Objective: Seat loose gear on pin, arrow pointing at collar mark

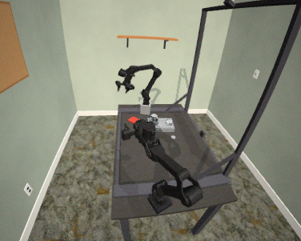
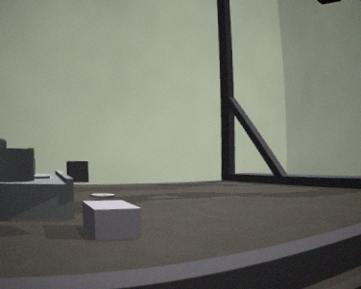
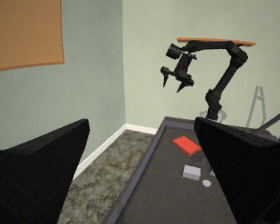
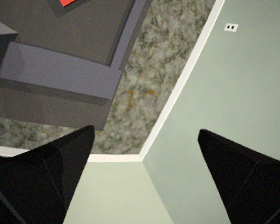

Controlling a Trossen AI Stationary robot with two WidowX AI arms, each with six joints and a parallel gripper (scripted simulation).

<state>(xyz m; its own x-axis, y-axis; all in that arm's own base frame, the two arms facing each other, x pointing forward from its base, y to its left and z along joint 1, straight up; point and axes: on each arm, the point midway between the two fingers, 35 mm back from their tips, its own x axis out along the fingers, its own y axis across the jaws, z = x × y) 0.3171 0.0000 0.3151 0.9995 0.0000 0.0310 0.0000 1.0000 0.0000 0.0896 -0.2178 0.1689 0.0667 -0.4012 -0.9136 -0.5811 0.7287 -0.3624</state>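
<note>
Now: the white toothed gear 43 cm behind my right hand, 24 cm to the left of it and 22 cm below it. Also, from my right hand: pale grey block: 16 cm behind, 33 cm to the left, 26 cm below.
</note>
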